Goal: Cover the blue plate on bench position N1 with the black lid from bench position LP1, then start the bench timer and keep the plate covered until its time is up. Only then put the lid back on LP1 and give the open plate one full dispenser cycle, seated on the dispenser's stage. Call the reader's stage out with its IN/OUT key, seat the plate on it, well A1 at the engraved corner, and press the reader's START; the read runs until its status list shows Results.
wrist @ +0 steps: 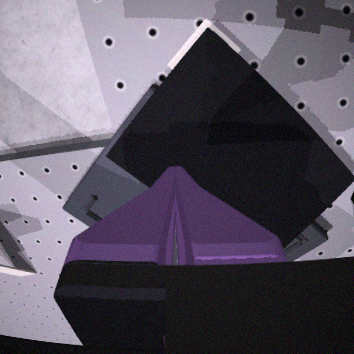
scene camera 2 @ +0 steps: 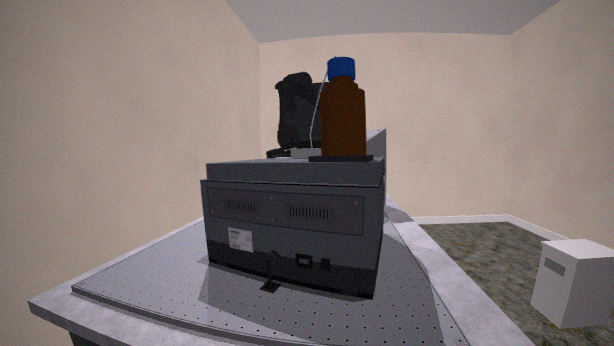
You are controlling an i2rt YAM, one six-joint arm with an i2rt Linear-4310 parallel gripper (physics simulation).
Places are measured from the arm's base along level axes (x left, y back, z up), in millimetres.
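Pixels of known places: gripper, fingertip midpoint: (wrist: 174, 177).
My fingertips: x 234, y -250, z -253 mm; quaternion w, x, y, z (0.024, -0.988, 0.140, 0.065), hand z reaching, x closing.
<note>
For each thing: its middle in the pictures, then the offset to it from my fingertips. "spot": a spot on its surface instead. Level surfaces: height alone.
- black rectangular slab, body centre: (wrist: 241, 164) dy -18, dx +30, dz -31 mm
- grey base, body centre: (wrist: 193, 223) dy -65, dx -10, dz -39 mm
- white edge, surface spot: (wrist: 187, 46) spot: dy +50, dx +15, dz -45 mm
- large grey instrument, surface spot: (scene camera 2: 290, 230) spot: dy +41, dx +477, dz +66 mm
- brown bottle, surface spot: (scene camera 2: 343, 117) spot: dy +137, dx +466, dz +260 mm
- blue cap, body centre: (scene camera 2: 341, 69) dy +140, dx +423, dz +361 mm
- dark part with a pale edge, surface spot: (wrist: 17, 271) spot: dy -105, dx -211, dz -35 mm
- perforated board, surface height: dz -45 mm
My purple gripper (wrist: 174, 177) is shut and empty in the wrist view, its fingertips together over the near edge of a black rectangular slab (wrist: 225, 100). The slab sits turned over a grey base (wrist: 112, 182) that has small corner brackets. A white edge (wrist: 187, 46) shows at the slab's far corner. I cannot tell whether the slab is the lid. No blue plate surface shows. In the scene view a large grey instrument (scene camera 2: 290, 230) shows its back, and the dark arm (scene camera 2: 295, 115) stands behind it; the gripper cannot be made out there.
A brown bottle (scene camera 2: 343, 117) with a blue cap (scene camera 2: 341, 69) stands on the instrument, a thin tube beside it. A dark part with a pale edge (wrist: 17, 271) shows at the wrist view's left. A perforated board (scene camera 2: 150, 272) lies on the bench. A white box (scene camera 2: 575, 285) stands at the right.
</note>
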